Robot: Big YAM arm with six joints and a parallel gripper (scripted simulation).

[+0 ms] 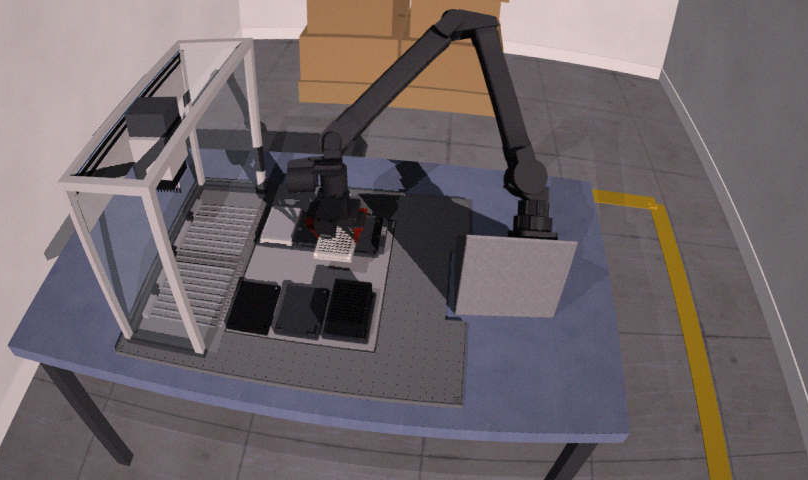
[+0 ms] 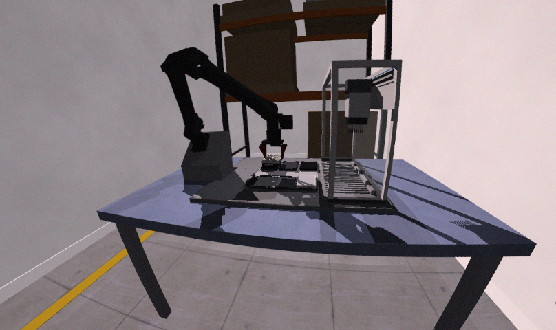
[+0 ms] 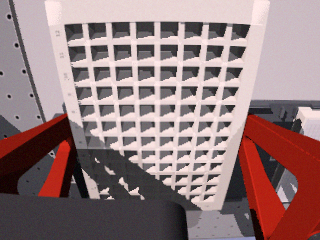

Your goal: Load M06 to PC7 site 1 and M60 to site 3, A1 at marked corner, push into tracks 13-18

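The dark plate carrier PC7 is 110 mm to the right of my hand, 80 mm below it and 50 mm ahead of it. Round my hand: white 96-well plate M06: right at my hand; then plate nest S2: 150 mm to the left, 90 mm below, 80 mm ahead; then black nest S3: 190 mm ahead, 140 mm to the left, 90 mm below.
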